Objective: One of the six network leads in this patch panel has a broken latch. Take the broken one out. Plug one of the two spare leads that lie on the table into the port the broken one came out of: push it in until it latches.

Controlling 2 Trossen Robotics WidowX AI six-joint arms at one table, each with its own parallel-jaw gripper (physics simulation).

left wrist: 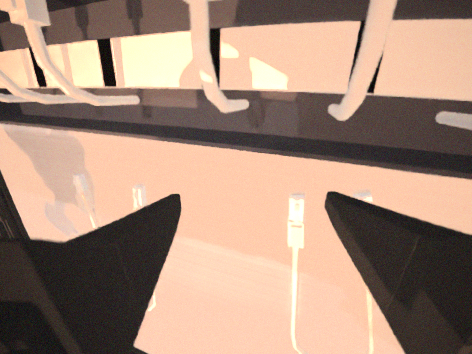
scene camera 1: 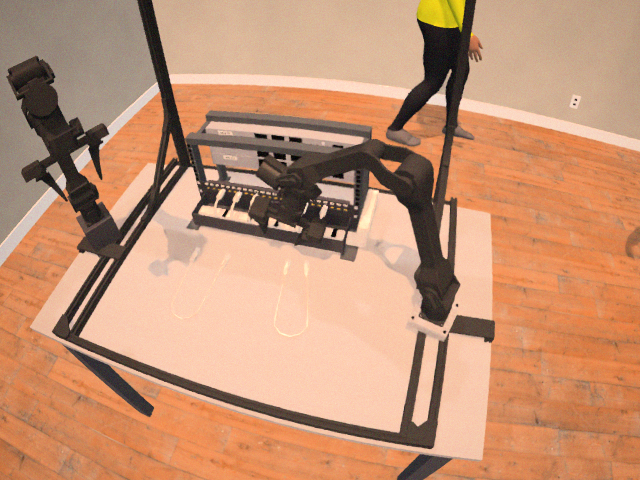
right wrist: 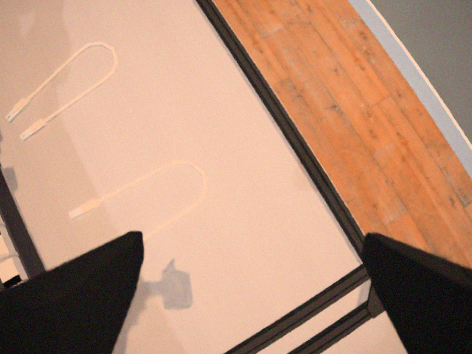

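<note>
The patch panel stands at the back of the table with white leads plugged in, among them one lead at its left end; which latch is broken I cannot tell. My left gripper is open and empty in front of the panel, hiding some plugs. In the left wrist view lead cables hang beyond its fingertips. One spare lead lies looped mid-table; the other spare lead lies left of it. My right gripper is open, raised at the far left.
A grey rack frame with a switch unit stands behind the panel. A white block is at the panel's right end. Dark rails border the table, with uprights at the back. A person stands behind.
</note>
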